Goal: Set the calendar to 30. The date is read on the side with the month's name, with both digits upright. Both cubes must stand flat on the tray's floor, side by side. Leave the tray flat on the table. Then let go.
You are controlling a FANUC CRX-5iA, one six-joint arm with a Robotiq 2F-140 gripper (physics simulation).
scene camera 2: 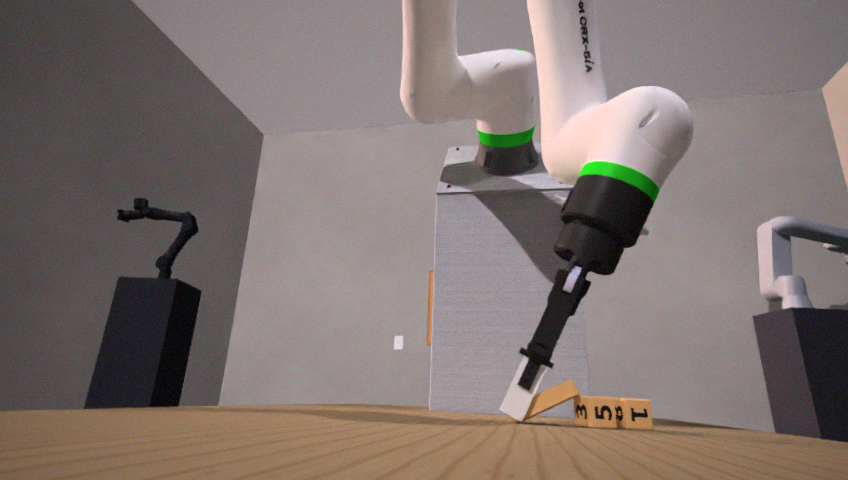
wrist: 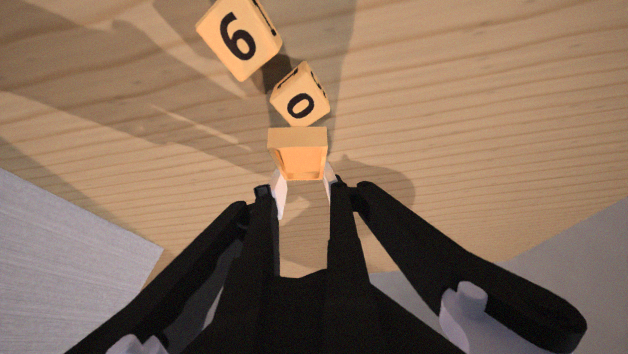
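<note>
The orange tray (scene camera 2: 553,397) (wrist: 297,137) is tilted: its low end is at the table, its raised end rests at the near cube's top edge. My gripper (scene camera 2: 523,403) (wrist: 304,175) is shut on the tray's low end, one white fingertip on each side, tips at the table. The near cube (scene camera 2: 602,412) (wrist: 300,102) shows 0 on top, with 3 and a sideways 5 in the scene view. The far cube (scene camera 2: 638,413) (wrist: 240,40) shows a 6-like digit on top and a sideways 1 in the scene view. Both stand outside the tray on the table. No month name shows.
The wooden table (scene camera 2: 297,440) (wrist: 475,125) carries the tray and cubes. A grey pedestal (scene camera 2: 499,297) stands behind in the scene view. Other robot arms stand on dark pedestals at left (scene camera 2: 133,344) and right (scene camera 2: 797,368).
</note>
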